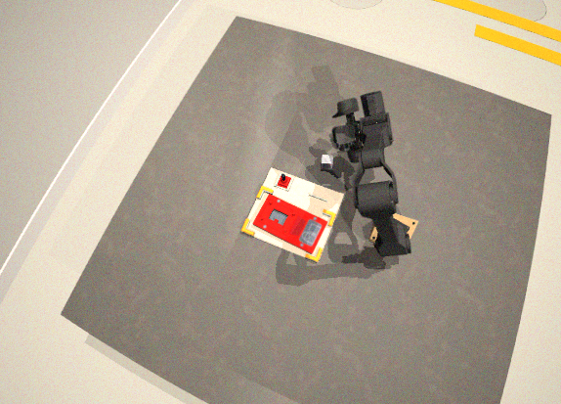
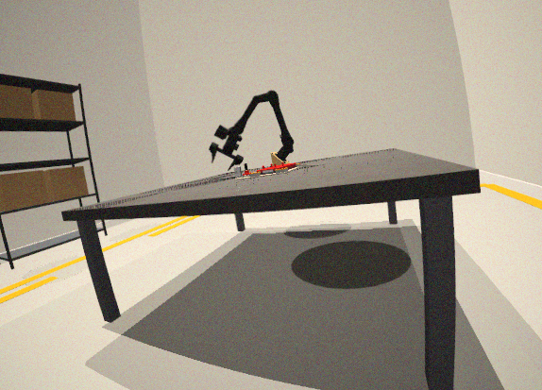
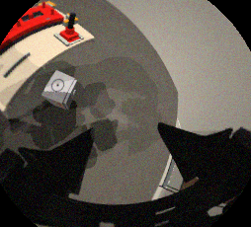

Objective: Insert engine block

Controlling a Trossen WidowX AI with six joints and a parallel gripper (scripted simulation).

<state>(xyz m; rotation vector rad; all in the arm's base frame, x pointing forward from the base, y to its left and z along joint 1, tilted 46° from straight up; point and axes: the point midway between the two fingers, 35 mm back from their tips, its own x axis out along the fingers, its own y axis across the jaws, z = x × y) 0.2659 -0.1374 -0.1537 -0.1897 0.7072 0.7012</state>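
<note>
Now: gripper tip 10 mm past the engine block, 90 mm to the right of it and 40 mm above it.
</note>
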